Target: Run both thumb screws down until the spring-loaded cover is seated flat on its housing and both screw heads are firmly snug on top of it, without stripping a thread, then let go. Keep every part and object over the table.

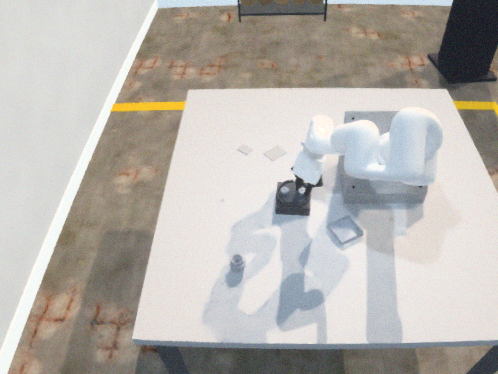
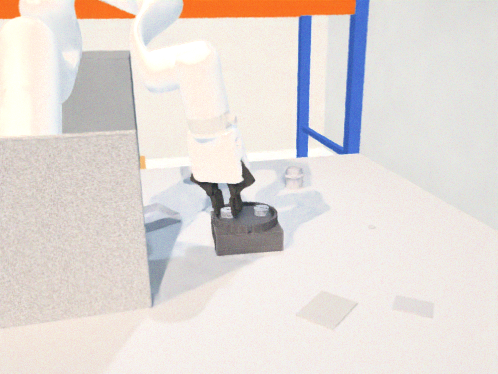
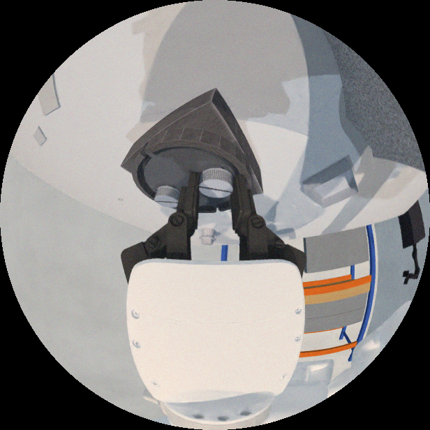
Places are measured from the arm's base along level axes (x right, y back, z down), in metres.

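Pixels of known places: gripper, fingertip midpoint: (image 1: 302, 191) (image 2: 228, 212); arm's base, origin of the base link: (image 2: 28, 188).
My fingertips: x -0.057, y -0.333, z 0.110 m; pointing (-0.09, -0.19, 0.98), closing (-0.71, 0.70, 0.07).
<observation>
For each thing: its top centre in the pictures, then the offset to it from my fingertips. Level surfaces: height alone.
- dark square housing, middle of its top: (image 2: 245, 212) (image 1: 293, 191) dx +0.007, dy -0.031, dz +0.004 m
- round dark cover, middle of its top: (image 2: 245, 214) (image 1: 293, 192) dx +0.007, dy -0.031, dz +0.007 m
- silver thumb screw, middle of its top: (image 2: 228, 209) dx +0.000, dy +0.001, dz -0.006 m
- grey open tray, middle of its top: (image 2: 150, 212) (image 1: 345, 228) dx -0.155, dy +0.126, dz +0.040 m
- small flanged round part, middle of its top: (image 2: 294, 168) (image 1: 237, 258) dx -0.250, dy -0.259, dz +0.010 m
- table, its level: dz +0.060 m
The dark square housing (image 1: 293, 207) (image 2: 250, 242) (image 3: 220, 117) stands upright on the table, with the round dark cover (image 2: 247, 218) (image 3: 172, 162) inside its raised ring. My gripper (image 1: 302, 189) (image 2: 227, 211) (image 3: 215, 184) is shut on one silver thumb screw (image 2: 226, 212) (image 3: 216, 182), the one nearer the robot base; a fingertip stands on each side of its knurled head. The other thumb screw (image 1: 285, 190) (image 2: 261, 210) (image 3: 167, 196) stands free on the cover, just outside one finger. Whether the cover is flat and the heads touch it is too small to tell.
A grey open tray (image 1: 345, 230) (image 3: 330, 187) lies near the robot's grey base block (image 1: 385, 194) (image 2: 75, 225). A small flanged round part (image 1: 237, 263) (image 2: 294, 176) (image 3: 207, 236) stands farther off. Two thin flat plates (image 1: 274, 152) (image 1: 245, 149) lie on the table (image 1: 200, 310).
</observation>
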